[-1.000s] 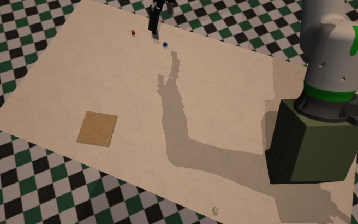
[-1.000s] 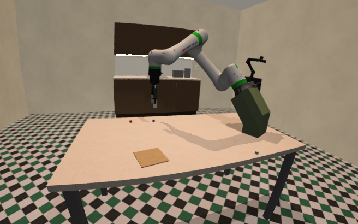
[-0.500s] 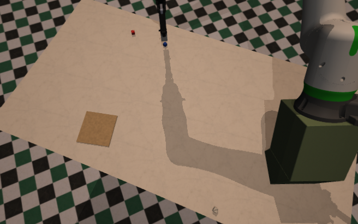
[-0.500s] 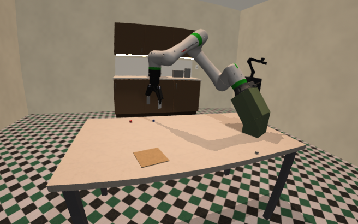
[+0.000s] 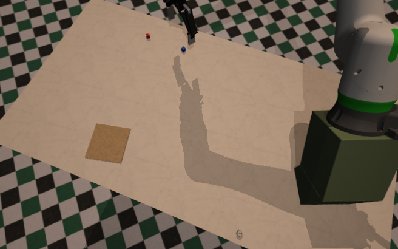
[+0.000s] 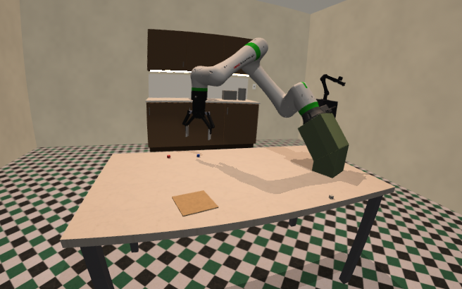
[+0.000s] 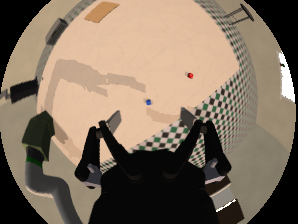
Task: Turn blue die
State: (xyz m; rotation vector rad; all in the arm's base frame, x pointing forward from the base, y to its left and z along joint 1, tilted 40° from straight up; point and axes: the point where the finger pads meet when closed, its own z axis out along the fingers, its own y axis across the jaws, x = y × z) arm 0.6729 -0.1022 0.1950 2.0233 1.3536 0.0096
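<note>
My hand is 120 mm above the blue die. The rest, counted from my hand: red die (180 mm ahead, 10 mm to the left, 120 mm below); brown mat (60 mm ahead, 520 mm to the left, 130 mm below); white die (520 mm behind, 590 mm to the left, 120 mm below).
</note>
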